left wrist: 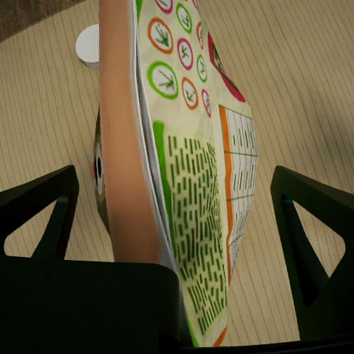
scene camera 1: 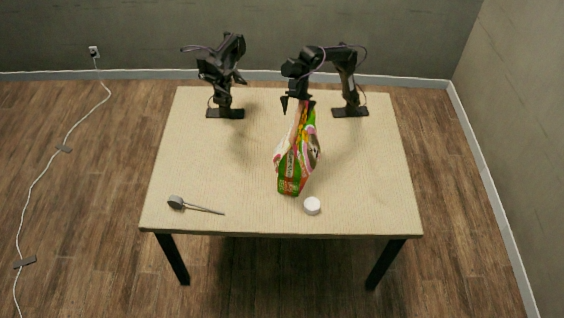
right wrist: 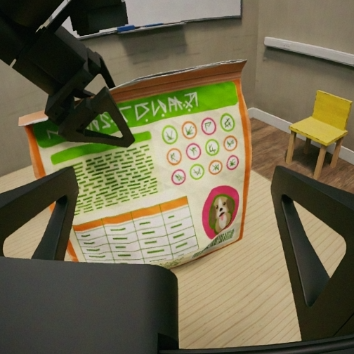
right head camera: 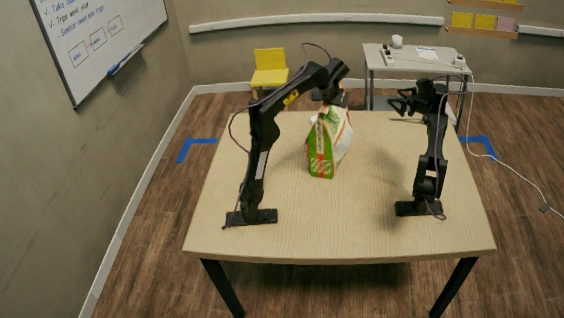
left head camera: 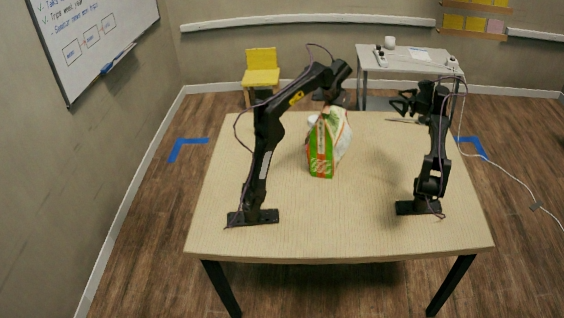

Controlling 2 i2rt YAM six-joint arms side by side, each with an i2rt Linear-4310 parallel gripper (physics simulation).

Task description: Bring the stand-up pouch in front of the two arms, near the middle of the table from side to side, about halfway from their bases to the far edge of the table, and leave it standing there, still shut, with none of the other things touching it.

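The stand-up pouch (left head camera: 327, 142) (right head camera: 329, 142) (scene camera 1: 297, 155) (left wrist: 192, 165) (right wrist: 150, 170), green, orange and white with a folded top, stands upright near the middle of the table (left head camera: 225, 235) (right head camera: 225, 235) (scene camera 1: 360, 210), its top shut. My left gripper (scene camera 1: 298, 106) (left wrist: 174, 176) is open at the pouch's top edge, one finger on each side of it, not gripping; its fingertips are largely hidden in the head views. My right gripper (left head camera: 392, 102) (right head camera: 392, 102) (right wrist: 174, 177) is open and empty, raised to the right of the pouch in the head views and apart from it.
A white round container (scene camera 1: 312, 205) (left wrist: 89, 47) (left head camera: 313, 120) stands near the pouch's base, with a small gap in scene camera 1. A grey round-headed tool with a thin handle (scene camera 1: 200, 207) lies at the table's near left in that view.
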